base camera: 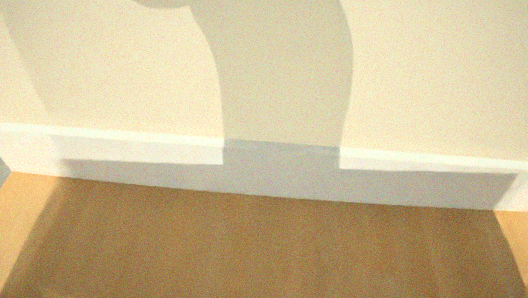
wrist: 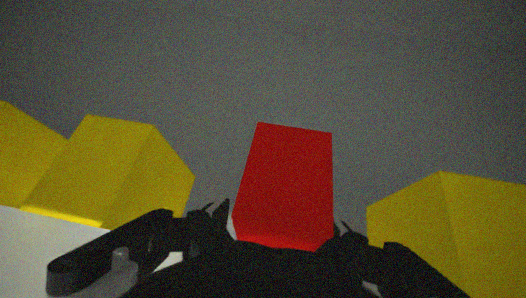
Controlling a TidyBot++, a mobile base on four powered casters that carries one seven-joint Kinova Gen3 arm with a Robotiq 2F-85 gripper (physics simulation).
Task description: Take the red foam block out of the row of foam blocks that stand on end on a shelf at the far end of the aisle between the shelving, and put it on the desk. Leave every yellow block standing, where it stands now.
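Frame: origin at the arm's base, x ahead, y left, z up, level; metres.
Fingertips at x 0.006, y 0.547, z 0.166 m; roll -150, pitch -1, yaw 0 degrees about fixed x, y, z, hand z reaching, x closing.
A point is followed by its place in that frame.
In the wrist view the red foam block (wrist: 287, 187) {x 0.008, y 0.550, z 0.232 m} stands on end on the white shelf (wrist: 77, 234) {x -0.162, y 0.513, z 0.137 m}, right in front of the camera. My gripper (wrist: 274, 217) {x 0.006, y 0.547, z 0.166 m} is open. Its black fingertips stand on either side of the block's lower part, left tip near the left edge and right tip near the right edge. I cannot tell whether they touch it. A yellow block (wrist: 123, 171) {x -0.079, y 0.548, z 0.227 m} stands to the left and another yellow block (wrist: 420, 216) {x 0.089, y 0.552, z 0.206 m} to the right, both apart from the red one.
The grey back wall of the shelf (wrist: 262, 57) {x -0.034, y 0.762, z 0.137 m} fills the background behind the blocks. The base camera shows a cream wall (base camera: 430, 74) {x 0.347, y -0.140, z -0.202 m} with a white skirting board (base camera: 103, 147) {x 0.347, y 0.204, z -0.325 m} close ahead, wooden floor (base camera: 246, 250) {x 0.262, y 0.025, z -0.397 m}, and the arm's shadow on the wall.
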